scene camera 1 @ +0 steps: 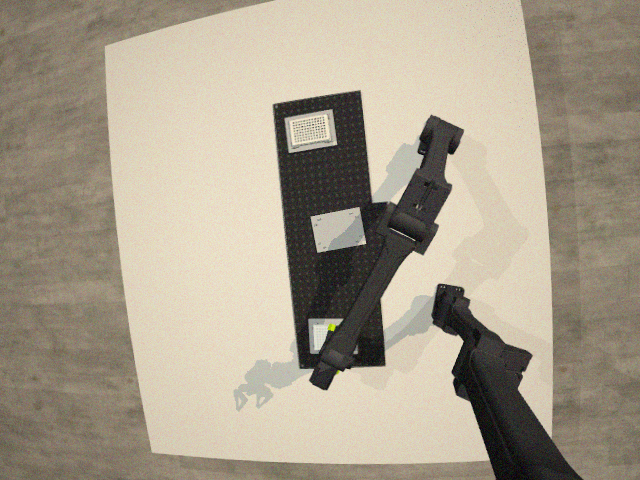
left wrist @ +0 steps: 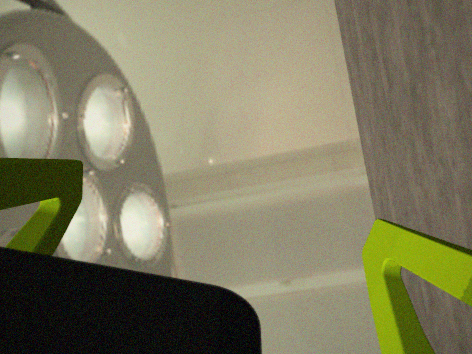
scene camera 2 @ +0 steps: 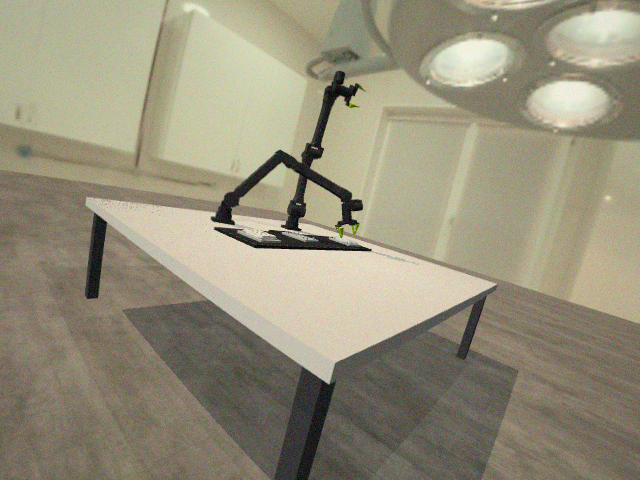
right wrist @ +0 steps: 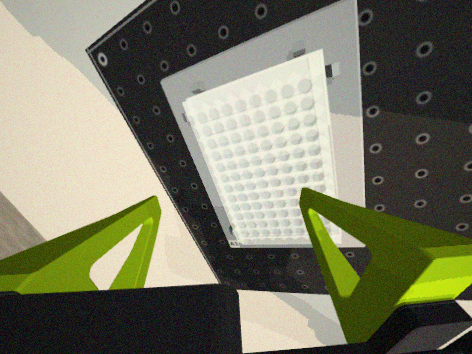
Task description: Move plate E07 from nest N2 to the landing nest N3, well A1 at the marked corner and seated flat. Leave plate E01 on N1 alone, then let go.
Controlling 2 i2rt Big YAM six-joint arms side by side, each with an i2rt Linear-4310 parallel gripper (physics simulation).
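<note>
A white well plate (scene camera 1: 319,338) (right wrist: 265,150) lies on a grey nest (right wrist: 350,150) at the bottom of scene camera 1; an A1 mark (right wrist: 233,244) shows at a nest corner. Another plate (scene camera 1: 310,129) (scene camera 2: 258,235) lies on the top nest (scene camera 1: 312,149). The middle nest (scene camera 1: 336,229) is empty. Plate and nest names are not readable. My right gripper (scene camera 1: 333,349) (scene camera 2: 347,231) (right wrist: 230,199) is open above the bottom plate, with one fingertip overlapping it in the right wrist view and the other beyond the board's edge. My left gripper (scene camera 2: 358,97) (left wrist: 229,208) is open, empty and raised high.
The black perforated board (scene camera 1: 330,178) (right wrist: 420,190) carries the nests on the pale table (scene camera 1: 196,232) (scene camera 2: 289,289). The right forearm (scene camera 1: 372,289) crosses above the board and hides part of the bottom plate. The left arm (scene camera 2: 321,124) stands upright beside the board. A large ceiling lamp (scene camera 2: 496,98) hangs above.
</note>
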